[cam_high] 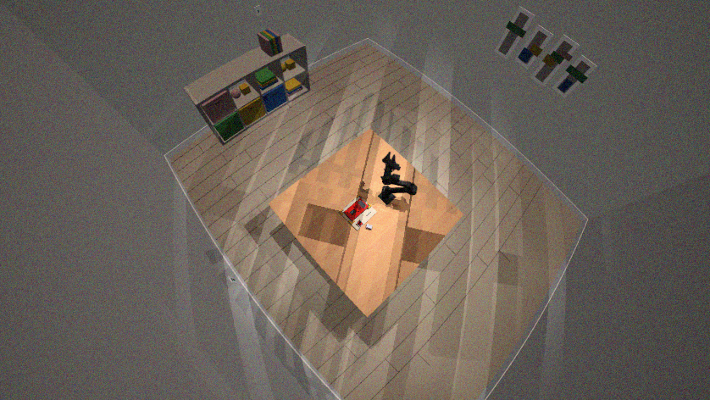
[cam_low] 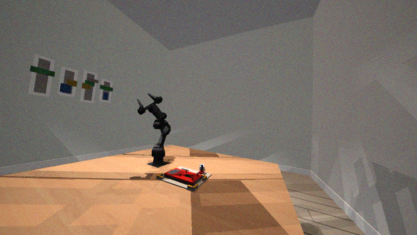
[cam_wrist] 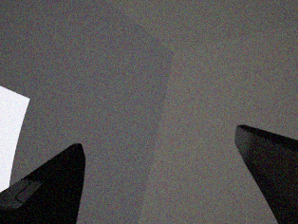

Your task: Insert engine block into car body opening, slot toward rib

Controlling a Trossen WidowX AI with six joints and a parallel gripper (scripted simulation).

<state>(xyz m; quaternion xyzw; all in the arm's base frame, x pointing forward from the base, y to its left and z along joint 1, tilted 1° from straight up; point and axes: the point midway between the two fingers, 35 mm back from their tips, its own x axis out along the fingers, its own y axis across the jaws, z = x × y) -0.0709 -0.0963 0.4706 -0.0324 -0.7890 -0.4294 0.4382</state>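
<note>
The engine block is 480 mm below my gripper tip, 420 mm ahead of it and 170 mm to the left of it.
</note>
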